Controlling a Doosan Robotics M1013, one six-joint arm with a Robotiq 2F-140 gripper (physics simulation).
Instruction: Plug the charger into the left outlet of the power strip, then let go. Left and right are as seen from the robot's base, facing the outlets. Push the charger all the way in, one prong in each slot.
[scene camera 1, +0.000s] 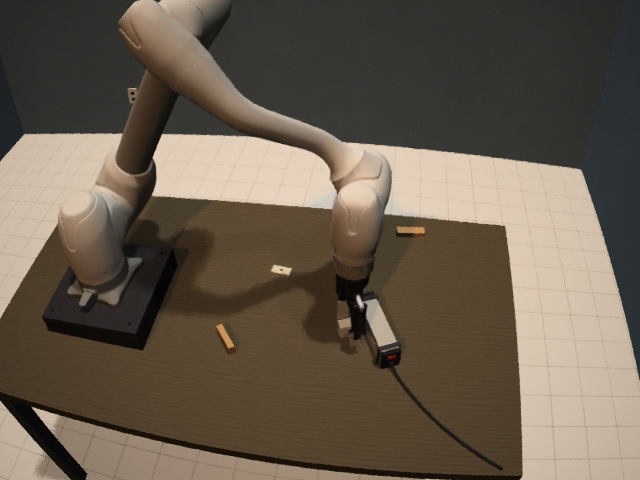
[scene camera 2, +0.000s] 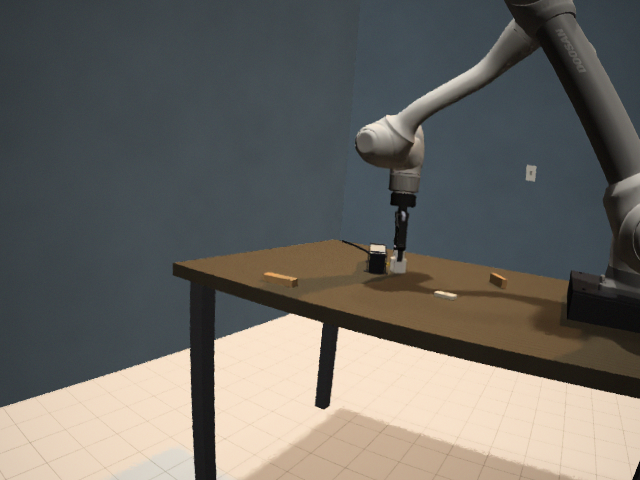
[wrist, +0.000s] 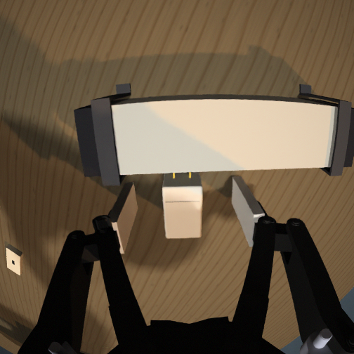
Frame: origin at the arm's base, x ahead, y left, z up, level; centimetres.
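Where they show: gripper, fingertip midpoint: (scene camera 1: 348, 331) (scene camera 2: 397, 269); arm's base, origin of the base link: (scene camera 1: 105, 279) (scene camera 2: 631, 291).
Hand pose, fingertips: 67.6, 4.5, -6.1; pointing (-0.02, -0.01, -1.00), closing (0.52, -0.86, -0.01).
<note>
Things, the pixels of their top centre, and the offset from my fingertips, as dx, dy, dz. "spot": a spot on its surface instead.
- white charger, middle of its top: (scene camera 1: 351, 321) (scene camera 2: 396, 258) +0.5, +0.5, +3.5
- power strip, middle of its top: (scene camera 1: 378, 321) (scene camera 2: 378, 247) +7.2, +0.2, +5.5
- black cord, surface spot: (scene camera 1: 439, 423) spot: +26.5, -22.8, +0.1
- small cream plate, middle of its top: (scene camera 2: 445, 293) (scene camera 1: 281, 269) -22.4, +16.4, +0.3
The white charger (scene camera 1: 344, 327) (scene camera 2: 398, 267) (wrist: 183, 213) lies on the table at the left part of the power strip (scene camera 1: 381, 324) (scene camera 2: 377, 262) (wrist: 225, 136), as seen from the base. In the wrist view, short lengths of its two yellow prongs show between its dark front edge and the strip, so it stands slightly off the strip. The outlet slots are hidden, so I cannot tell how deep the prongs sit. My gripper (scene camera 1: 349, 328) (scene camera 2: 399, 258) (wrist: 183, 192) is open, with one pad on each side of the charger and a gap on both sides in the wrist view.
A black cord (scene camera 1: 439, 423) runs from the strip's red-switch end toward the table corner. Orange blocks (scene camera 1: 225, 338) (scene camera 1: 410, 231) (scene camera 2: 280, 279) (scene camera 2: 498, 280) lie on the table. A small cream plate (scene camera 1: 281, 270) (scene camera 2: 445, 295) (wrist: 13, 260) lies between the base and the strip.
</note>
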